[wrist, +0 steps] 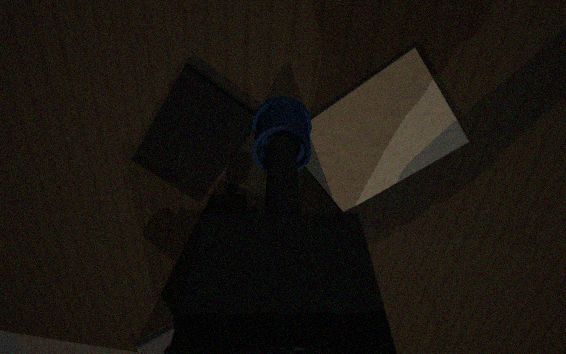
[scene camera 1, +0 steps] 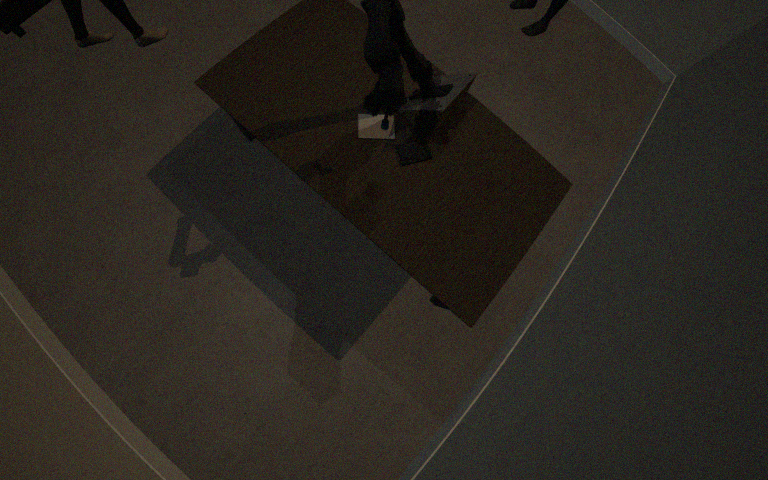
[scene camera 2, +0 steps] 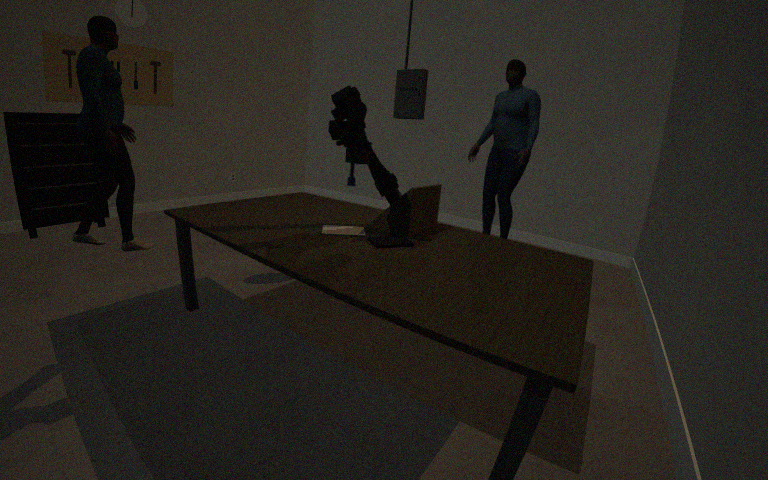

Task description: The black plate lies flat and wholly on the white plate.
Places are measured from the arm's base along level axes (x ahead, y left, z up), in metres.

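Pixels of known places: hand, tool point: (wrist: 281, 124) (scene camera 1: 384, 126) (scene camera 2: 351, 185); arm's base, link origin: (scene camera 1: 430, 93) (scene camera 2: 400, 206).
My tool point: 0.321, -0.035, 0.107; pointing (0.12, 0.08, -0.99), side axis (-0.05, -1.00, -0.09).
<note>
Ahead of a thing's pixels: the offset from my tool point to its top centre, as dx, dy, dz. Level surfaces: height alone.
The black plate {-0.084, +0.120, -0.179} (scene camera 1: 414, 155) (wrist: 192, 132) lies flat on the brown table {dz -0.189} (scene camera 1: 481, 226) (scene camera 2: 481, 294), apart from the white plate. In scene camera 2, it is too dark to tell it from the arm's base. The white plate {-0.087, -0.080, -0.183} (scene camera 1: 369, 125) (scene camera 2: 338, 230) (wrist: 380, 132) lies flat on the table beside it, crossed by shadow bands. My gripper (scene camera 1: 385, 125) (scene camera 2: 351, 182) (wrist: 282, 147), a blue suction cup, hangs high above the table and is open, with nothing on it. In the wrist view it shows between the two plates and hides the area around their near corners.
An upright panel (scene camera 1: 463, 84) (scene camera 2: 425, 204) stands behind the arm's base. A grey rug (scene camera 1: 271, 215) (scene camera 2: 254, 384) lies on the floor by the table. Two people (scene camera 2: 101, 101) (scene camera 2: 515, 124) stand beyond the table. The room is dim, and the arm's shadow falls on the table.
</note>
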